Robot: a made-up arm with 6 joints.
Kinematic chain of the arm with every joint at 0, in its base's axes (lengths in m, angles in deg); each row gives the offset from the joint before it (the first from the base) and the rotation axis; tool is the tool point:
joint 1: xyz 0 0 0.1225 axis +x
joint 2: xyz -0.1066 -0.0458 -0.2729 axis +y
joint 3: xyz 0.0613 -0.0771 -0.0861 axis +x
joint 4: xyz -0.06 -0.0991 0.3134 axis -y
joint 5: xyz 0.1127 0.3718 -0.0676 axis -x
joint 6: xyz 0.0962 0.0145 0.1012 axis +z
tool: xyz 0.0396 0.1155 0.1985
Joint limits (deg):
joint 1: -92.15..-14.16
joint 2: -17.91..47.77
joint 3: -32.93..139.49
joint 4: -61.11..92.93
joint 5: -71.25..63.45
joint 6: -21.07..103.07
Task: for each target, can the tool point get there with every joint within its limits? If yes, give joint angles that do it. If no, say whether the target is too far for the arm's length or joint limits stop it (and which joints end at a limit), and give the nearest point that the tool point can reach.
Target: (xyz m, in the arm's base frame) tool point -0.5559 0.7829 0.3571
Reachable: no: joint limits stop it (at a limit: joint 1, joint 2, joint 4, joint 6) | nearest point -0.3573 0.4359 0.3251 | short by 0.401 m
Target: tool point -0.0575 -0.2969 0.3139
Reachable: yes | joints -20.28 7.97 32.40 35.70 -60.52 80.11
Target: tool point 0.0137 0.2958 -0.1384
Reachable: yes | joints -61.57 -1.93 -14.80 12.42 -10.44 27.23
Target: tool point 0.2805 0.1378 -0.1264
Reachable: yes | joints -55.24 24.72 -4.81 -15.37 -7.91 28.18
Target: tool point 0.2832 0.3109 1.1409
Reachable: no: joint limits stop it (at a limit: joint 1, joint 4, joint 5, joint 6) | nearest point 0.1572 0.1250 0.8881 | short by 0.338 m
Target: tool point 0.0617 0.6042 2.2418
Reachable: no: too far | nearest point -0.0535 0.0123 1.0149 | short by 1.367 m
